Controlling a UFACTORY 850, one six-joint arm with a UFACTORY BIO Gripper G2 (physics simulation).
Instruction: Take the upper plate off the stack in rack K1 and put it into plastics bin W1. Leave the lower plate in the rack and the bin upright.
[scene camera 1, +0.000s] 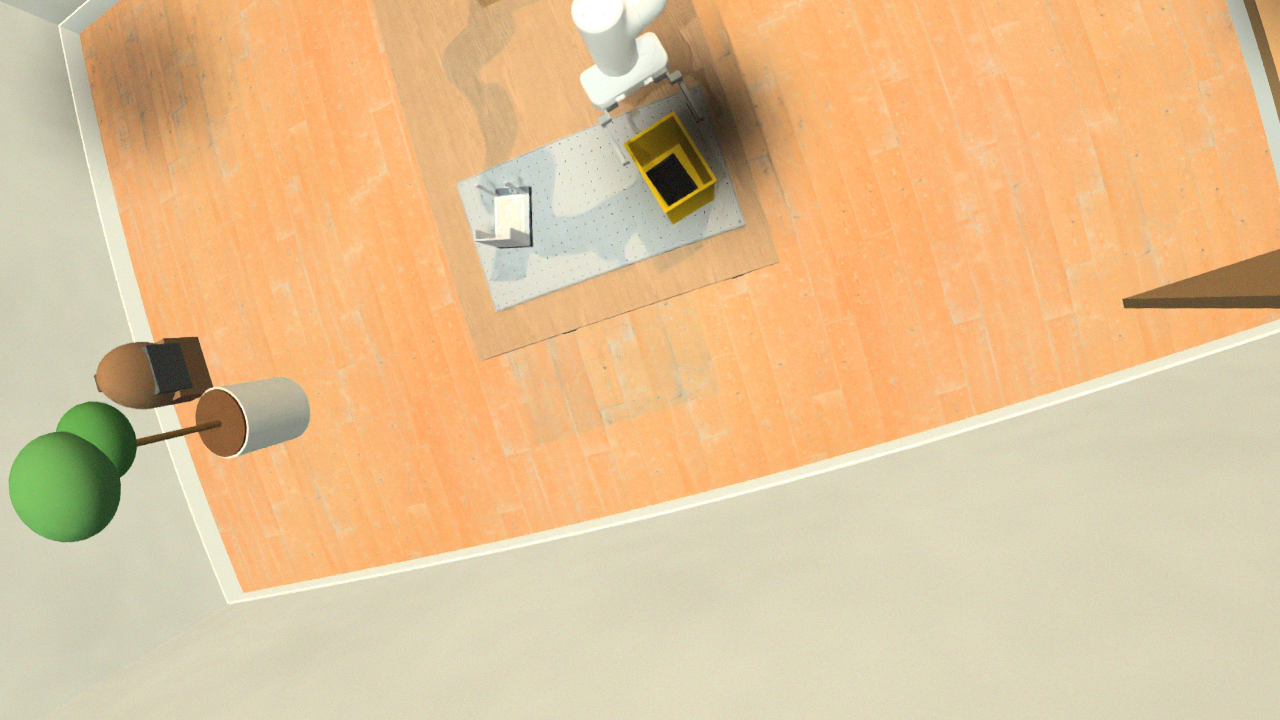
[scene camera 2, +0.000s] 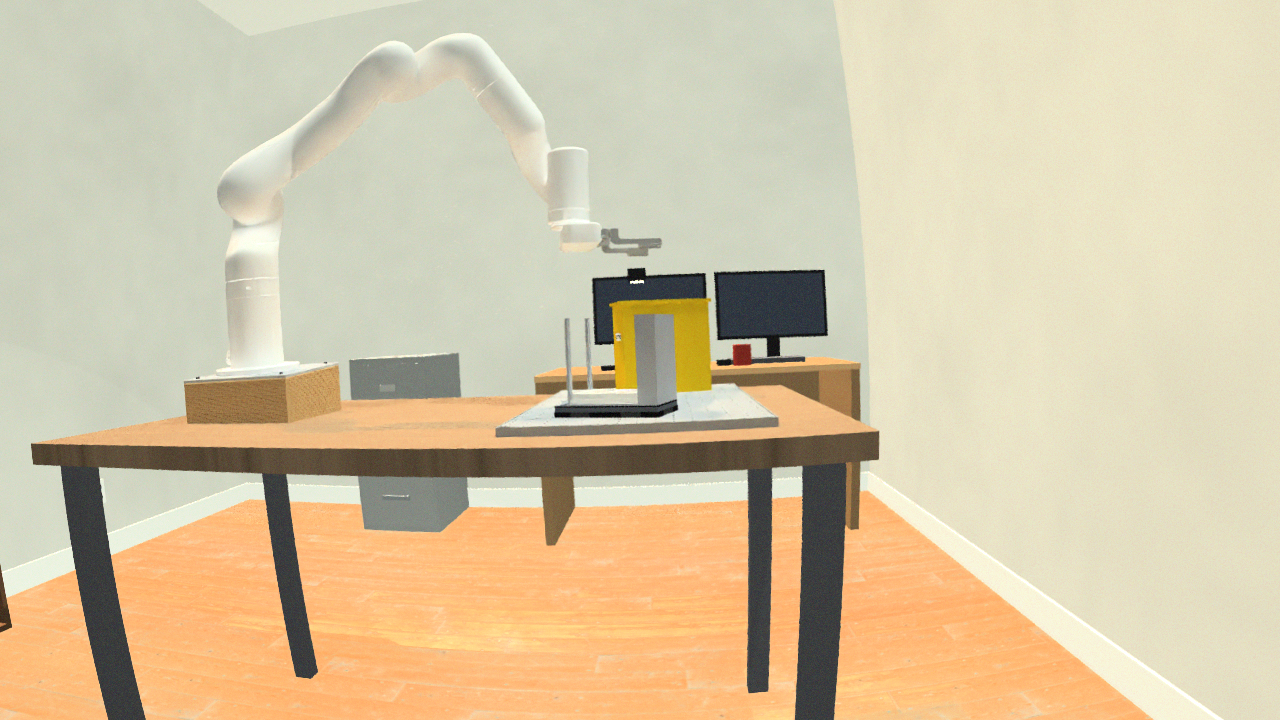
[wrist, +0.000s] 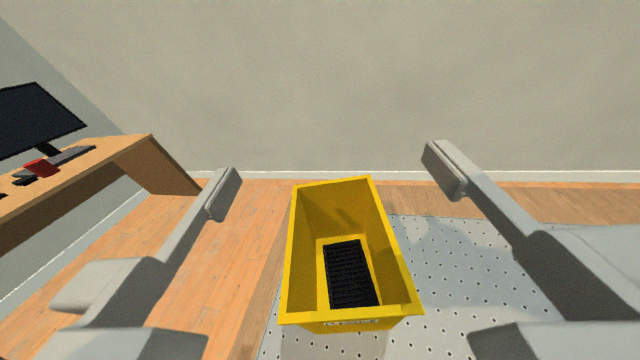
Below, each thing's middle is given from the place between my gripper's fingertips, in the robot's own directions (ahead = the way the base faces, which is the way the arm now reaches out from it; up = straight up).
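Counting from my hand, the yellow plastics bin W1 (scene camera 2: 691, 319) is 20 cm below. The black plate (scene camera 1: 669, 177) is 28 cm below my hand, and the white plate (scene camera 1: 510, 211) is 44 cm to the right of my hand, 4 cm behind it and 26 cm below it.
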